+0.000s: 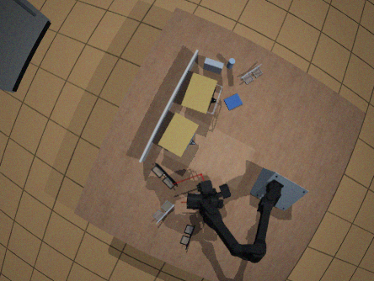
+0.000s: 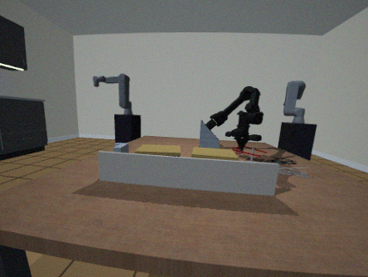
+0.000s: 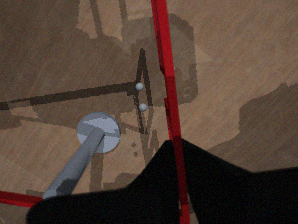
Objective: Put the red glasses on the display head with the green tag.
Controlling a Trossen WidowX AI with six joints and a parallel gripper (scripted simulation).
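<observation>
My gripper tip is now 50 mm to the right of the small post, 40 mm above it and 30 mm short of it. Also, from my gripper tip: grey box: 550 mm to the right, 300 mm ahead; long white panel: 380 mm ahead, 270 mm to the right, 10 mm below; blue square: 450 mm to the right, 120 mm ahead, 60 mm below.
</observation>
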